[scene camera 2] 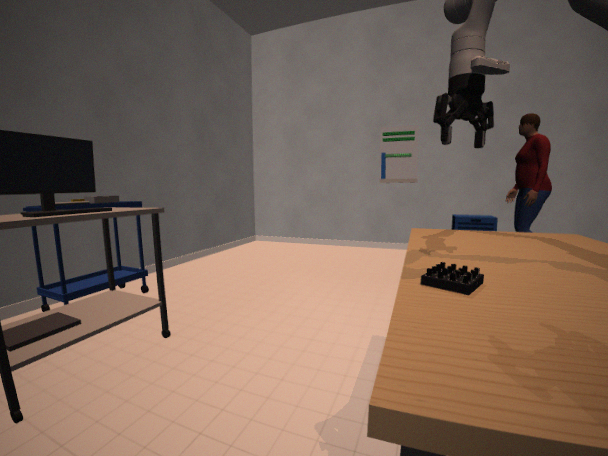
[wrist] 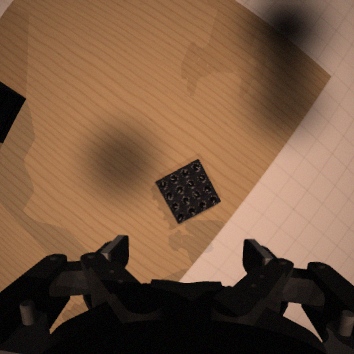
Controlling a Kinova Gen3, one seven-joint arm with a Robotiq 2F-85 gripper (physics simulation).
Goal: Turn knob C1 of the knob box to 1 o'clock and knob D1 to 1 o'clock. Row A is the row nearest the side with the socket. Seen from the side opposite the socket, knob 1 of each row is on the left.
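Places are measured from the arm's base along level axes (x ahead, y left, z up), in metres.
Where they show: gripper, between the fingertips: (scene camera 2: 462,146) (wrist: 185,249).
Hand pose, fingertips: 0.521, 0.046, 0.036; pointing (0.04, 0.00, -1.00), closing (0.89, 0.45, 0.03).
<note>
After its pixels a point has its place, as x, y, z.
The knob box (scene camera 2: 452,283) @(0.547, 0.113, -0.258) (wrist: 188,191) @(0.533, 0.059, -0.255) is a small black square box with several upright black knobs in rows. It lies flat on the wooden table near its edge, turned at an angle in the wrist view. The knobs' pointer directions are too small to read, and the socket cannot be made out, so I cannot tell which knobs are C1 and D1. My gripper (scene camera 2: 462,140) @(0.521, 0.046, 0.036) (wrist: 185,249) @(0.521, 0.046, 0.036) is open and empty. It hangs high above the table, apart from the box, with its fingers pointing down.
The wooden table (scene camera 2: 500,340) @(0.529, 0.321, -0.278) (wrist: 125,65) @(0.269, 0.248, -0.278) bears the box. A black object (wrist: 9,111) @(0.068, 0.028, -0.251) shows at the left edge of the wrist view. A person in a red top (scene camera 2: 534,162) stands behind the table. A blue cabinet (scene camera 2: 475,222) is at the back, and a desk with a monitor (scene camera 2: 45,162) is at the left.
</note>
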